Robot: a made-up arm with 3 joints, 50 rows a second.
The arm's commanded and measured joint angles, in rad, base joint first. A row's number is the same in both.
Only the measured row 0 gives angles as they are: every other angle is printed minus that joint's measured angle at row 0.
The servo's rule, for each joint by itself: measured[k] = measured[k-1] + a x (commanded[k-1-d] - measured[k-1]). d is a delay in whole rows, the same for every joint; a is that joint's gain. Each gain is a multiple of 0.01, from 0.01 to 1. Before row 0 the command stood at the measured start. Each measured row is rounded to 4 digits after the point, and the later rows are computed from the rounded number. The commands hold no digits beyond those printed.
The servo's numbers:
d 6
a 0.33 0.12 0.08
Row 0, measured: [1.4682, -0.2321, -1.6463]
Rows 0 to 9, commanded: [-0.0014, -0.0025, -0.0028]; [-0.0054, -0.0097, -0.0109]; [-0.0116, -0.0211, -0.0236]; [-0.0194, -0.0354, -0.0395]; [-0.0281, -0.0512, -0.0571]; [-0.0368, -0.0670, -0.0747]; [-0.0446, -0.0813, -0.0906]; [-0.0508, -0.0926, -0.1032]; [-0.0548, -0.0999, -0.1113]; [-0.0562, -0.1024, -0.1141]
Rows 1 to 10, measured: [0.0000, 0.0000, 0.0000]; [0.0000, 0.0000, 0.0000]; [0.0000, 0.0000, 0.0000]; [0.0000, 0.0000, 0.0000]; [0.0000, 0.0000, 0.0000]; [0.0000, 0.0000, 0.0000]; [-0.0005, -0.0003, -0.0002]; [-0.0021, -0.0014, -0.0011]; [-0.0052, -0.0038, -0.0029]; [-0.0099, -0.0076, -0.0058]
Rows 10 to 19, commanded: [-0.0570, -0.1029, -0.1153]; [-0.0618, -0.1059, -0.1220]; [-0.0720, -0.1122, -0.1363]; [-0.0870, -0.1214, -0.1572]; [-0.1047, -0.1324, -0.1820]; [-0.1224, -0.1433, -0.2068]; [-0.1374, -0.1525, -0.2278]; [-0.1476, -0.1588, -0.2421]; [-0.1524, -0.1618, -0.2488]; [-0.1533, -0.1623, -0.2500]
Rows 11 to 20, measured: [-0.0159, -0.0128, -0.0099]; [-0.0228, -0.0193, -0.0151]; [-0.0300, -0.0267, -0.0211]; [-0.0369, -0.0346, -0.0277]; [-0.0428, -0.0424, -0.0344]; [-0.0472, -0.0496, -0.0408]; [-0.0504, -0.0560, -0.0468]; [-0.0542, -0.0620, -0.0528]; [-0.0601, -0.0680, -0.0595]; [-0.0690, -0.0744, -0.0673]
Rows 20 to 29, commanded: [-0.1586, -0.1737, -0.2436]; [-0.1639, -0.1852, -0.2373]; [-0.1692, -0.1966, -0.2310]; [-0.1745, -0.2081, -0.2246]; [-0.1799, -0.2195, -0.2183]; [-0.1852, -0.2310, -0.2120]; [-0.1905, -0.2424, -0.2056]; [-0.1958, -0.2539, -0.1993]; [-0.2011, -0.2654, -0.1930]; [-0.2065, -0.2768, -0.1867]
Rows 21 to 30, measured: [-0.0808, -0.0814, -0.0765]; [-0.0945, -0.0888, -0.0869]; [-0.1087, -0.0964, -0.0982]; [-0.1215, -0.1039, -0.1097]; [-0.1317, -0.1108, -0.1208]; [-0.1388, -0.1170, -0.1311]; [-0.1453, -0.1238, -0.1401]; [-0.1514, -0.1312, -0.1479]; [-0.1573, -0.1390, -0.1545]; [-0.1630, -0.1473, -0.1601]
